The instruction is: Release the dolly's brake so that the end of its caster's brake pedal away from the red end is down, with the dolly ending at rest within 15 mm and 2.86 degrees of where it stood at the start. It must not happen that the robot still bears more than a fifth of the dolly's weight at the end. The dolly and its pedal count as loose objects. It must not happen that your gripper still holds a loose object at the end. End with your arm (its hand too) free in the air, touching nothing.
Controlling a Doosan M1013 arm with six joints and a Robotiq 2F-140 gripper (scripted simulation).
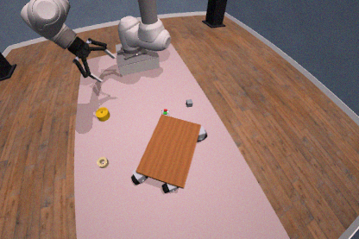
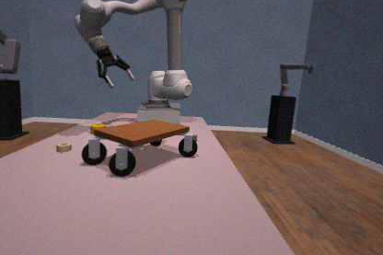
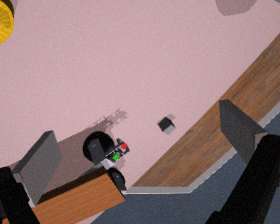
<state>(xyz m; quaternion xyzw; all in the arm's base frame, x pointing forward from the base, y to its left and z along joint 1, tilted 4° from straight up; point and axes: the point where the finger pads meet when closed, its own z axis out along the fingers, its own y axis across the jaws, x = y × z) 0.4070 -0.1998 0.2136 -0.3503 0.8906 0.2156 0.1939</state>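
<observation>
My gripper is now 230 mm short of the caster brake pedal, 220 mm to the right of it and 200 mm above it. Also, from my hand: cream ring 350 mm ahead, 160 mm to the right, 270 mm below; yellow cylinder 50 mm ahead, 110 mm to the right, 260 mm below; grey cube 180 mm ahead, 400 mm to the left, 270 mm below.
</observation>
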